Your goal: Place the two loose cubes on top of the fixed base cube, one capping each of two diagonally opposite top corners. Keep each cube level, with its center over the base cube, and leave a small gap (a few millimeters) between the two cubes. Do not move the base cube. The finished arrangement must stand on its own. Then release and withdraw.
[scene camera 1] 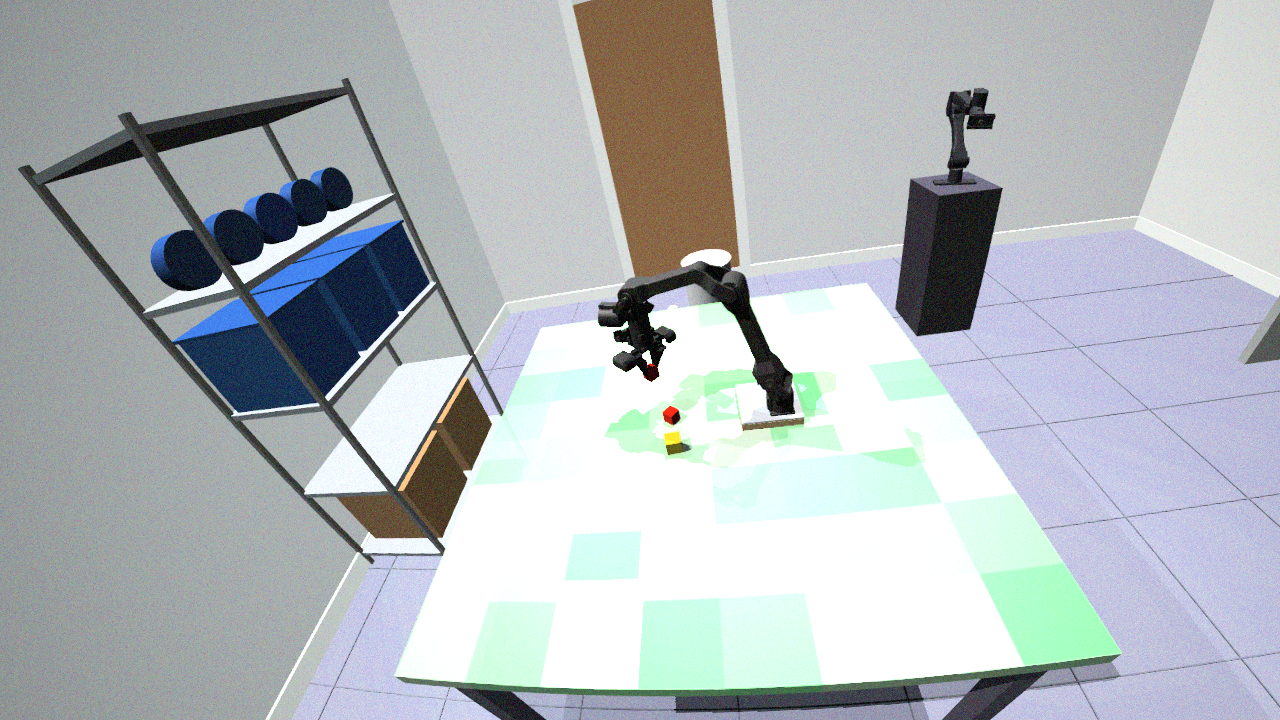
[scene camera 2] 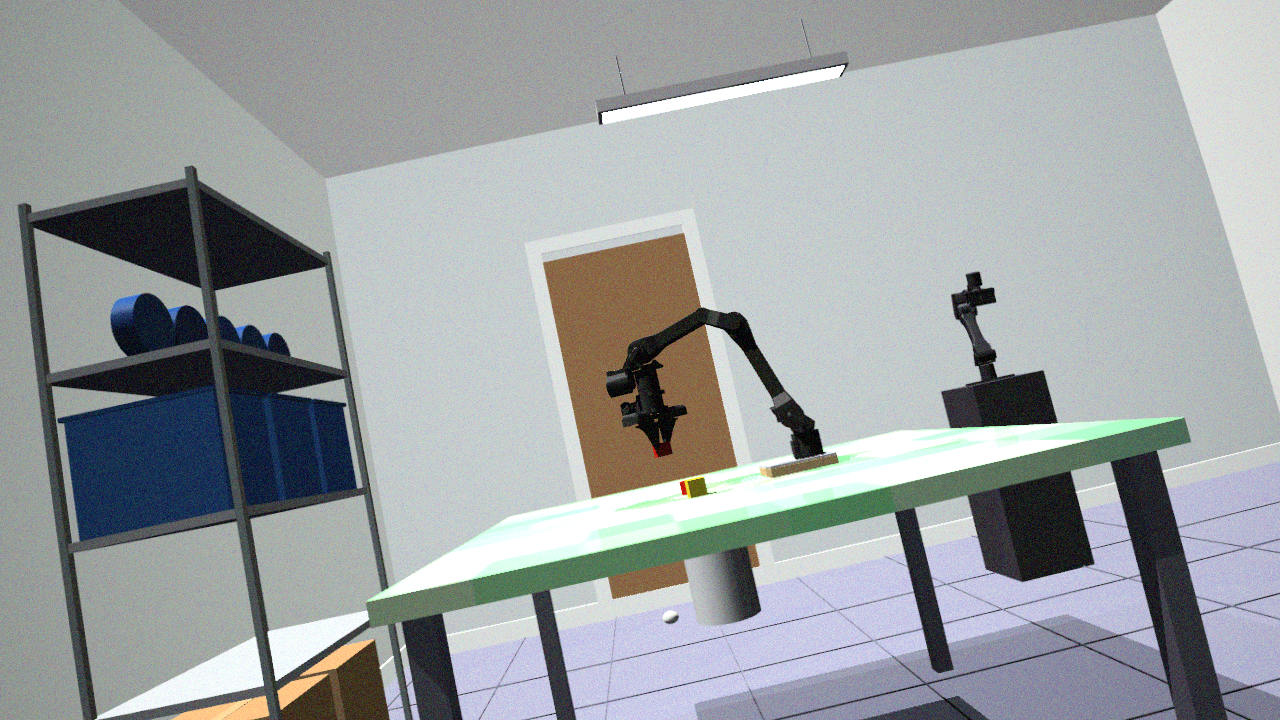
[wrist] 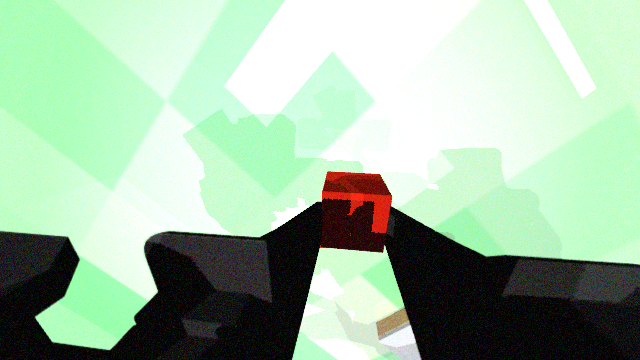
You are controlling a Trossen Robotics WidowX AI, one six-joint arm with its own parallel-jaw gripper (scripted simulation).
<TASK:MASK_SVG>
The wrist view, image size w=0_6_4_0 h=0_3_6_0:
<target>my gripper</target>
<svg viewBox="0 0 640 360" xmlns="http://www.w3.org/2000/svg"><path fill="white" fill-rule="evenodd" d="M391 206L385 248L422 360L640 360L640 264L553 257L484 256ZM322 202L314 203L283 225L261 237L164 231L149 237L144 245L144 255L158 293L134 315L133 319L136 324L131 326L111 350L53 342L35 318L64 298L81 260L70 238L67 236L0 230L0 360L292 360L322 241Z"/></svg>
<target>red cube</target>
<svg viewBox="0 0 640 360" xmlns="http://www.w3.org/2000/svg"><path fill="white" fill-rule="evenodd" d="M328 171L322 190L321 247L383 253L392 195L381 175Z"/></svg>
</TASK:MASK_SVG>
